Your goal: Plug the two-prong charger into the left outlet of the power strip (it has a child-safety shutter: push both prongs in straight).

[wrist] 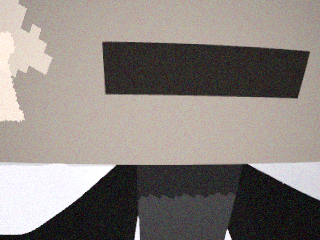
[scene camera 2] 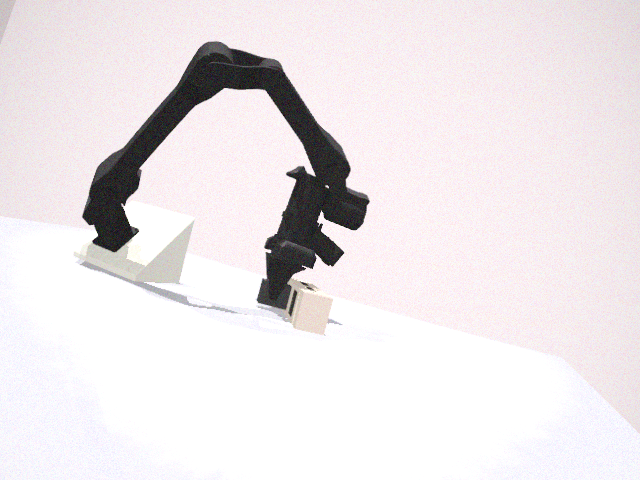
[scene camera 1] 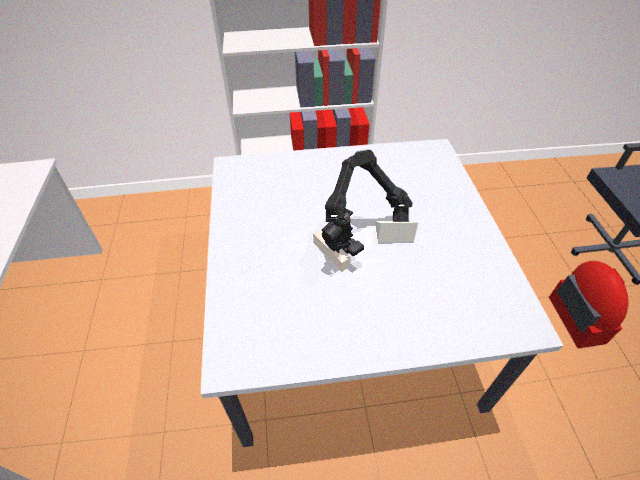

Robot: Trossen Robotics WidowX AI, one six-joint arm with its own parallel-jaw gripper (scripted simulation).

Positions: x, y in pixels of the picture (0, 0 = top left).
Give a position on an outlet slot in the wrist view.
At 142, 68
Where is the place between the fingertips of the gripper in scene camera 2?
At 271, 298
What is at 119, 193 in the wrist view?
The gripper.
